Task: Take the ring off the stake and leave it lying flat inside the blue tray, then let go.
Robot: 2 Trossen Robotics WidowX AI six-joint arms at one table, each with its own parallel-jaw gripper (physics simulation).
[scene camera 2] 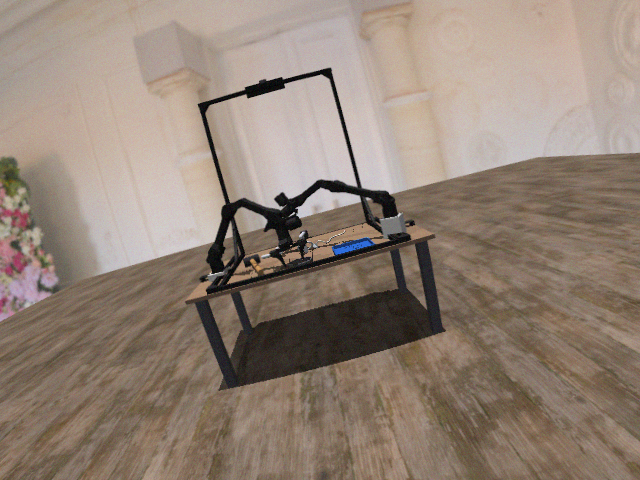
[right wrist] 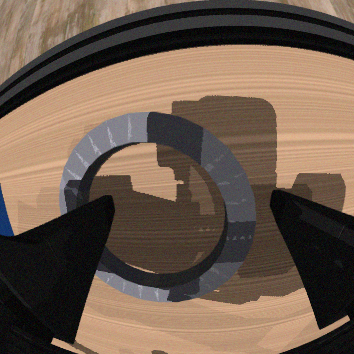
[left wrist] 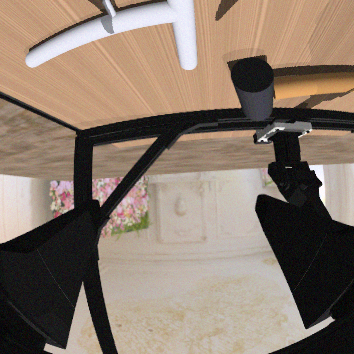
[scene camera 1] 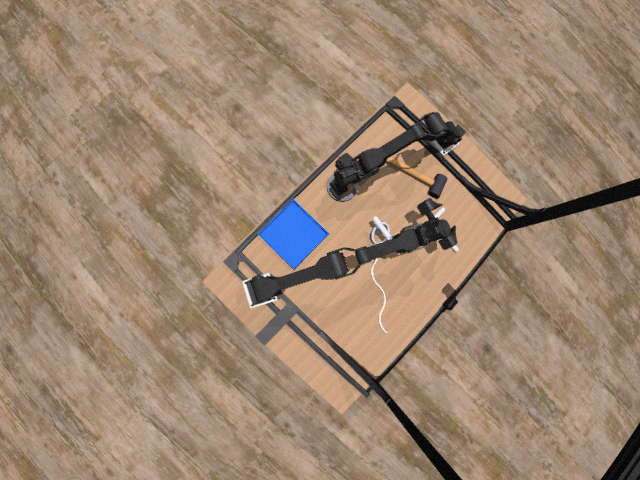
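Pixels of known places: left gripper, between the fingertips: (scene camera 2: 266, 230) (left wrist: 180, 205) (scene camera 1: 448, 215); right gripper, between the fingertips: (scene camera 2: 294, 264) (right wrist: 193, 201); left arm's base, origin of its link: (scene camera 2: 391, 216) (scene camera 1: 259, 290); right arm's base, origin of its link: (scene camera 2: 218, 271) (left wrist: 283, 135) (scene camera 1: 444, 140).
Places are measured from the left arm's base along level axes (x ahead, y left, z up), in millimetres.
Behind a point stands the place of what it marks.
The dark grey ring (scene camera 1: 342, 198) @[x 397, y 247, z -86 mm] (right wrist: 240, 200) @[x 452, y 330, z -86 mm] lies flat on the table, off any post, beside the blue tray (scene camera 1: 293, 233) @[x 176, y 172, z -95 mm] (scene camera 2: 353, 246) @[x 188, y 131, z -95 mm] (right wrist: 4, 215) @[x 262, y 211, z -97 mm]. No ring shows in the tray. A white post (scene camera 1: 382, 228) @[x 486, y 83, z 6 mm] on a thin round base looks like the stake. My right gripper (right wrist: 193, 201) @[x 432, y 319, z -92 mm] is open and empty, low over the ring. In the right wrist view one fingertip is over the ring's left inner part and the other is outside its right rim. My left gripper (left wrist: 180, 205) @[x 729, y 53, z 56 mm] is open and empty, raised, facing the frame and wall.
A mallet (scene camera 1: 413, 173) @[x 705, y 263, z -69 mm] (left wrist: 252, 85) @[x 762, y 154, z -60 mm] lies at the upper right of the table in scene camera 1. A white tubular object (scene camera 1: 439, 212) @[x 762, y 83, z -82 mm] (left wrist: 125, 22) @[x 736, y 18, z -82 mm] lies beneath my left wrist. A white cord (scene camera 1: 383, 294) @[x 437, y -155, z -96 mm] runs across the table. Black rails border the table.
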